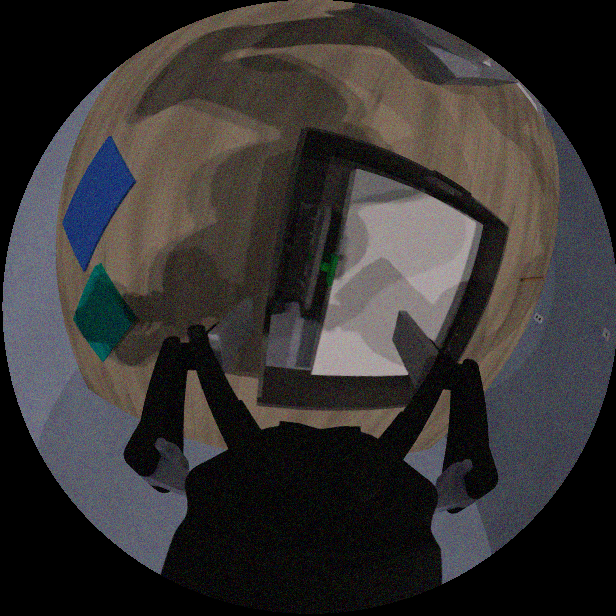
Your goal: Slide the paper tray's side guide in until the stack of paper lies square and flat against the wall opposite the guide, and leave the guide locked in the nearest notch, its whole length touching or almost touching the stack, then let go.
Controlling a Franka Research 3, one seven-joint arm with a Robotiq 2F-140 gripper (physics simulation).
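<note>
A dark paper tray [379, 270] lies on the wooden table, seen from above. A white stack of paper [402, 275] fills its right part and lies close to the right wall [482, 287]. The dark side guide [318, 258] runs along the stack's left edge, with a small green tab [330, 265] at its middle. Whether guide and stack touch I cannot tell. My gripper [313, 339] hangs above the tray's near end, fingers spread wide and empty. The left fingertip [215, 339] is outside the tray's left wall; the right fingertip [413, 339] is over the stack's near right corner.
A blue flat patch [97, 201] and a teal flat patch [102, 313] lie at the table's left edge. A grey box-like object [459, 60] sits at the far right. The table edge curves round just below the tray's near wall.
</note>
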